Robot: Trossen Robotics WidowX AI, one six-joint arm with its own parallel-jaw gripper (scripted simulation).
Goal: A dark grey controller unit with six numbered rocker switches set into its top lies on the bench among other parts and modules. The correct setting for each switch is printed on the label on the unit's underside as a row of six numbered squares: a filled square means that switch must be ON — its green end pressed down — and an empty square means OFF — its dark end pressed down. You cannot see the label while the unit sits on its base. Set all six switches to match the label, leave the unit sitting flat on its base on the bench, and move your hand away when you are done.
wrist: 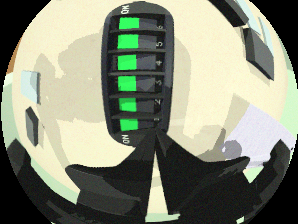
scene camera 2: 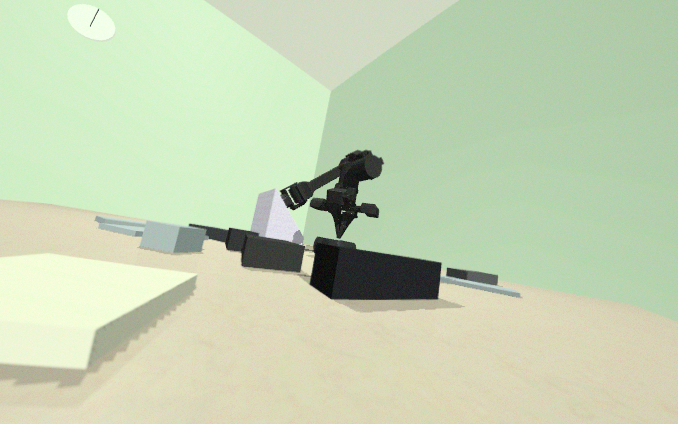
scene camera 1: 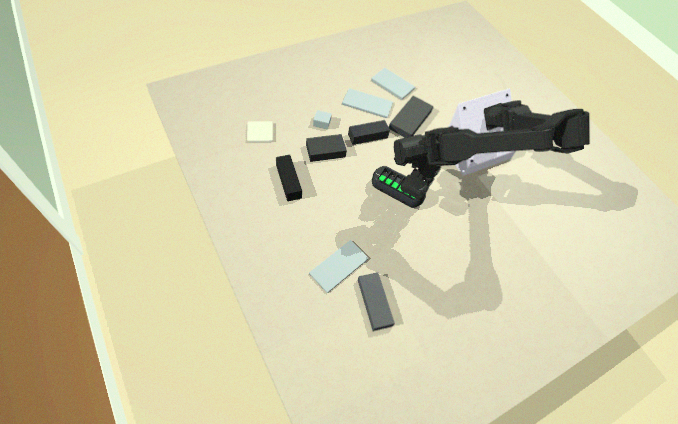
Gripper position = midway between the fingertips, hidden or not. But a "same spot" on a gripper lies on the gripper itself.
Labels:
The gripper shows in the wrist view, in scene camera 2 and in scene camera 1 (419, 186). The same spot on the gripper: (wrist: 188, 182) is (scene camera 2: 338, 213).

